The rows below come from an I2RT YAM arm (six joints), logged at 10 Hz.
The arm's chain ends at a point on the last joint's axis. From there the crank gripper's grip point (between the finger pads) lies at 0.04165 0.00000 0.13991 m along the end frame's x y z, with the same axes.
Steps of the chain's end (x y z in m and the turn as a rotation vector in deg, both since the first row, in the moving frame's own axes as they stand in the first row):
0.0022 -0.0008 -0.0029 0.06 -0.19 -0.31
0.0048 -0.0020 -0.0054 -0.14 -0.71 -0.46
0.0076 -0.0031 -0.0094 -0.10 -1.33 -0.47
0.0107 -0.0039 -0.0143 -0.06 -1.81 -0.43
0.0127 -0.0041 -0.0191 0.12 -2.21 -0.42
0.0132 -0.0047 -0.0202 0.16 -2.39 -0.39
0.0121 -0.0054 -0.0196 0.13 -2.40 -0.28
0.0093 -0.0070 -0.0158 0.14 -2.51 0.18
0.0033 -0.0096 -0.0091 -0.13 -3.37 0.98
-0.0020 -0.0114 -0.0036 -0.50 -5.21 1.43
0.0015 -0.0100 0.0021 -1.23 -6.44 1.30
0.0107 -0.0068 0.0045 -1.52 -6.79 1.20
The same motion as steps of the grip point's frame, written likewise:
0.0017 -0.0012 -0.0028 0.06 -0.19 -0.31
0.0031 -0.0020 -0.0049 -0.14 -0.71 -0.46
0.0043 -0.0032 -0.0085 -0.10 -1.33 -0.47
0.0063 -0.0040 -0.0131 -0.06 -1.81 -0.43
0.0073 -0.0047 -0.0176 0.12 -2.21 -0.42
0.0073 -0.0054 -0.0186 0.16 -2.39 -0.39
0.0062 -0.0059 -0.0180 0.13 -2.40 -0.28
0.0031 -0.0072 -0.0141 0.14 -2.51 0.18
-0.0050 -0.0086 -0.0069 -0.13 -3.37 0.98
-0.0149 -0.0093 -0.0004 -0.50 -5.21 1.43
-0.0145 -0.0062 0.0058 -1.23 -6.44 1.30
-0.0062 -0.0023 0.0084 -1.52 -6.79 1.20

